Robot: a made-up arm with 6 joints.
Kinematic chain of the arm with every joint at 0, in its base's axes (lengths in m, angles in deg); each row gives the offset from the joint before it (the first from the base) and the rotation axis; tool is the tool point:
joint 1: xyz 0 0 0.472 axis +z
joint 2: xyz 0 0 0 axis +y
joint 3: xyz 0 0 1.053 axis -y
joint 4: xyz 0 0 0 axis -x
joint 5: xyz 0.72 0 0 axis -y
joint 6: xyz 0 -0.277 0 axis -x
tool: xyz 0 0 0
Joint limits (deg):
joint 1: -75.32..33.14
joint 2: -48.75..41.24
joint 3: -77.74..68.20
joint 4: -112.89..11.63
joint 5: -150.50..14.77
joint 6: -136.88..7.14
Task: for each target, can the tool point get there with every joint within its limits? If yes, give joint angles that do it. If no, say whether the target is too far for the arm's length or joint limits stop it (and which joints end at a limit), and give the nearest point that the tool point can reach.
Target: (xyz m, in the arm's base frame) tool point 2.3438 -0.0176 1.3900
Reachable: no: too far | nearest point 1.4633 -0.0110 1.3226 | short by 0.883 m
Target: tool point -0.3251 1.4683 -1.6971
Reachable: no: too far | nearest point 0.4870 0.4467 0.5011 | short by 2.556 m
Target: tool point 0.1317 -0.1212 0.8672
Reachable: yes | joints -1.90 -18.15 -51.47 -65.06 -59.00 -99.57
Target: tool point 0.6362 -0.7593 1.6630
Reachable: yes | joints -38.25 13.41 41.06 -43.04 -63.67 -106.19
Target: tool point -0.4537 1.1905 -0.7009
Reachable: no: joint limits stop it (at a limit: joint 2, joint 3) | nearest point -0.1055 0.2767 0.5750 | short by 1.608 m
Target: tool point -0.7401 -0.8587 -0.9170
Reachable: no: joint limits stop it (at a limit: joint 1, joint 2) | nearest point -0.0963 -0.7254 0.5440 | short by 1.602 m
